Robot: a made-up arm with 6 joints. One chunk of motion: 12 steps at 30 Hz.
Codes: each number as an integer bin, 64 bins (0 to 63) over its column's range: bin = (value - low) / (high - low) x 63, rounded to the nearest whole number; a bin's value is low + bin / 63 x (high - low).
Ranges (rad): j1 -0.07..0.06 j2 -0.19..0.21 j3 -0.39..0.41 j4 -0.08..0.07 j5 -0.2..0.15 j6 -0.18..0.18
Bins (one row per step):
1: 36 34 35 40 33 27
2: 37 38 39 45 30 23
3: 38 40 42 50 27 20
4: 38 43 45 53 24 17
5: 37 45 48 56 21 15
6: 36 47 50 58 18 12
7: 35 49 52 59 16 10
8: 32 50 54 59 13 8
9: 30 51 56 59 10 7
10: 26 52 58 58 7 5
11: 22 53 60 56 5 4
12: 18 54 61 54 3 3
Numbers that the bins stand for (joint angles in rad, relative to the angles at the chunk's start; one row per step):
1: 0.0043 0.0259 0.0544 0.0152 -0.0167 -0.0257
2: 0.0063 0.0513 0.1052 0.0271 -0.0333 -0.0486
3: 0.0084 0.0640 0.1433 0.0390 -0.0500 -0.0657
4: 0.0084 0.0830 0.1814 0.0462 -0.0667 -0.0829
5: 0.0063 0.0957 0.2195 0.0533 -0.0833 -0.0943
6: 0.0043 0.1084 0.2449 0.0581 -0.1000 -0.1114
7: 0.0022 0.1211 0.2703 0.0605 -0.1111 -0.1229
8: -0.0040 0.1275 0.2957 0.0605 -0.1278 -0.1343
9: -0.0081 0.1338 0.3211 0.0605 -0.1444 -0.1400
10: -0.0163 0.1402 0.3465 0.0581 -0.1611 -0.1514
11: -0.0246 0.1465 0.3719 0.0533 -0.1722 -0.1571
12: -0.0329 0.1529 0.3846 0.0486 -0.1833 -0.1629

